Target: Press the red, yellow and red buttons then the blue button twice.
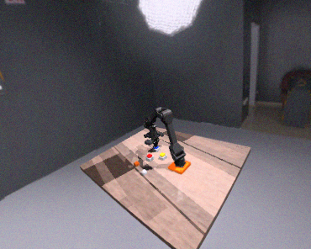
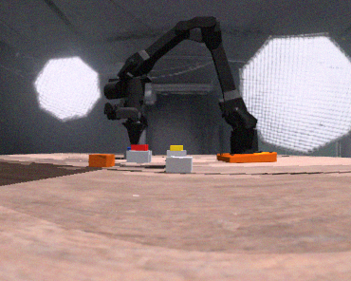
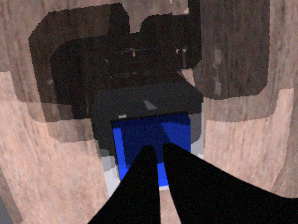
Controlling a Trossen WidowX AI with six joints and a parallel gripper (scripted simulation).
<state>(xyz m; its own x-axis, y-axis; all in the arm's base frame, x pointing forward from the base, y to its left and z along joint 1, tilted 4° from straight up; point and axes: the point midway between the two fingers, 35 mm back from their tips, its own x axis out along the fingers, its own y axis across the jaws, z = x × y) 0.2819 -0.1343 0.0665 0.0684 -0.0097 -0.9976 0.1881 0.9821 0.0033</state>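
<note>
My gripper tip is 10 mm above the blue button. Also, from my gripper tip: yellow button (110 mm behind, 90 mm to the left); red button (130 mm to the left, 20 mm behind); orange block (230 mm to the left, 40 mm ahead, 20 mm below).
</note>
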